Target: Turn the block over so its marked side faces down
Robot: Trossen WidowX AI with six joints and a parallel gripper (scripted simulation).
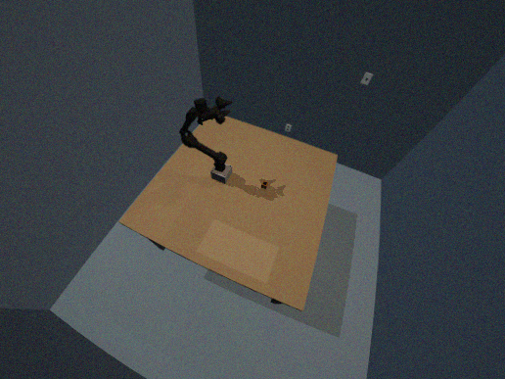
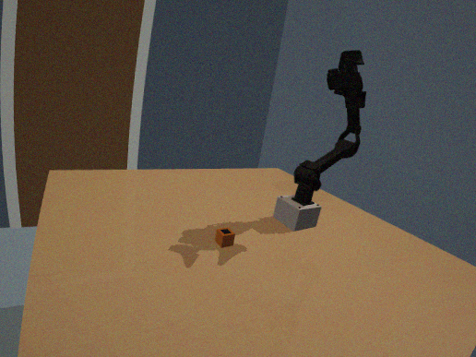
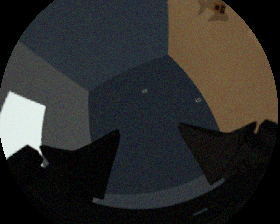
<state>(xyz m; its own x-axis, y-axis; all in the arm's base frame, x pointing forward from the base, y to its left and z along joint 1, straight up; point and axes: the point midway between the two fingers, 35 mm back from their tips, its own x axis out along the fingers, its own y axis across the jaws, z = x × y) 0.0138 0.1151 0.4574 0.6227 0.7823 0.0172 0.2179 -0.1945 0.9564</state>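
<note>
The orange block lies 32 cm ahead of my gripper tip, 12 cm to the right of it and 51 cm below it.
</note>
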